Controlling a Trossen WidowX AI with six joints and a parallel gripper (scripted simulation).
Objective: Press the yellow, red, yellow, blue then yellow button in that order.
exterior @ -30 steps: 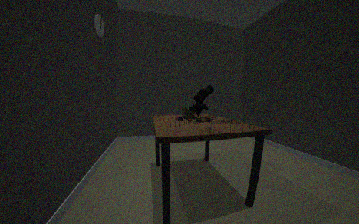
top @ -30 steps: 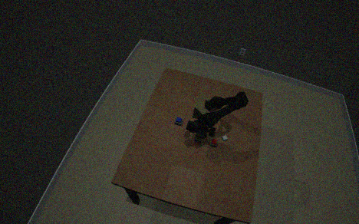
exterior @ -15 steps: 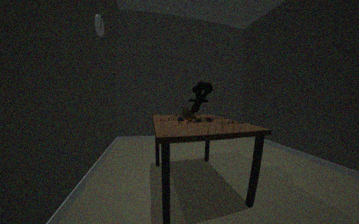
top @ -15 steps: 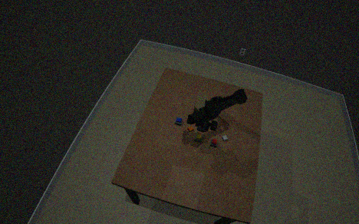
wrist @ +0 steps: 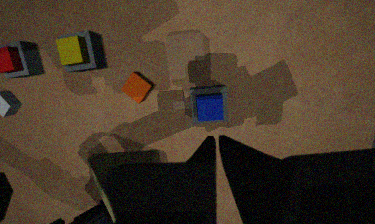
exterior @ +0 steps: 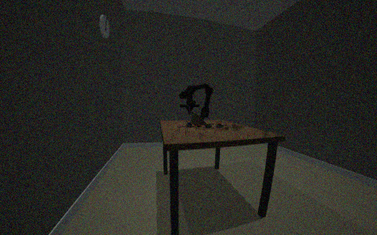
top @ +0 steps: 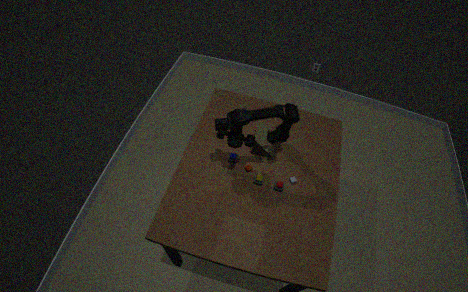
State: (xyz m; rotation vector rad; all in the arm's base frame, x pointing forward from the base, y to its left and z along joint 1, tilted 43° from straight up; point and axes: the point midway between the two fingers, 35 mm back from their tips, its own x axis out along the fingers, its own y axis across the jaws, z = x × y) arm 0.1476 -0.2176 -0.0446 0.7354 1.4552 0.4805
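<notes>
My gripper tip is now 90 mm above the blue button. The rest, counted from my gripper tip: orange block 110 mm below, 90 mm to the left, 50 mm ahead; then yellow button 160 mm to the left, 110 mm ahead, 90 mm below; then red button 270 mm to the left, 130 mm ahead, 90 mm below.
</notes>
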